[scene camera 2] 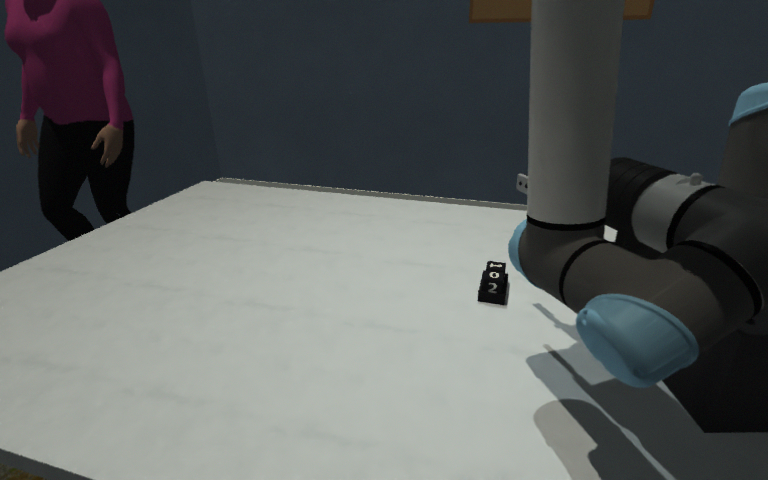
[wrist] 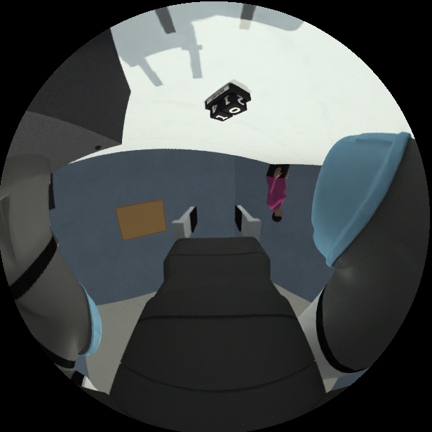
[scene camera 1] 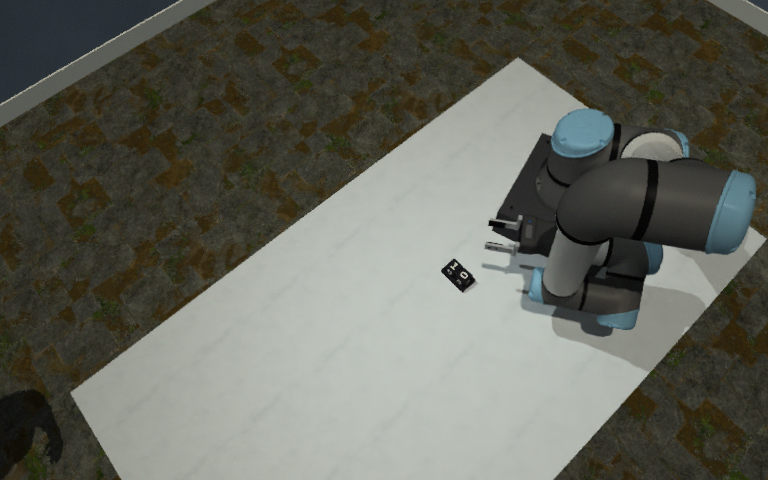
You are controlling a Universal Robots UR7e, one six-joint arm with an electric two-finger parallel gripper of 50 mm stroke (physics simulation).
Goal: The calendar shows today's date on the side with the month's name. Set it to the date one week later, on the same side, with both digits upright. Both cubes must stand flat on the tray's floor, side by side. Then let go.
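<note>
The black tray (scene camera 1: 465, 289) (scene camera 2: 492, 298) (wrist: 218, 94) holds two black cubes side by side. One cube (scene camera 1: 453, 265) (scene camera 2: 496, 264) (wrist: 221, 117) has a 1 on top. The other cube (scene camera 1: 464, 275) (scene camera 2: 493, 275) (wrist: 234, 110) has a 0 on top and a 2 on its outer end. In the wrist view, which is upside down, the faces above the tray's lettered side show 1 and 4, apparently upright as 14; the lettering is too small to read surely. My gripper (scene camera 1: 490, 234) (wrist: 215, 213) is open and empty, level above the table, right of the tray in scene camera 1; the arm mostly hides it in scene camera 2.
The white table (scene camera 1: 283, 339) (scene camera 2: 283, 339) carries the tray and the dark arm base (scene camera 1: 523, 186). The arm's blue-capped joint (scene camera 2: 637, 339) hangs over the table, right of the tray. A person in pink (scene camera 2: 67, 62) (wrist: 276, 192) stands beyond the table. An orange board (scene camera 2: 504, 10) (wrist: 141, 220) hangs on the wall.
</note>
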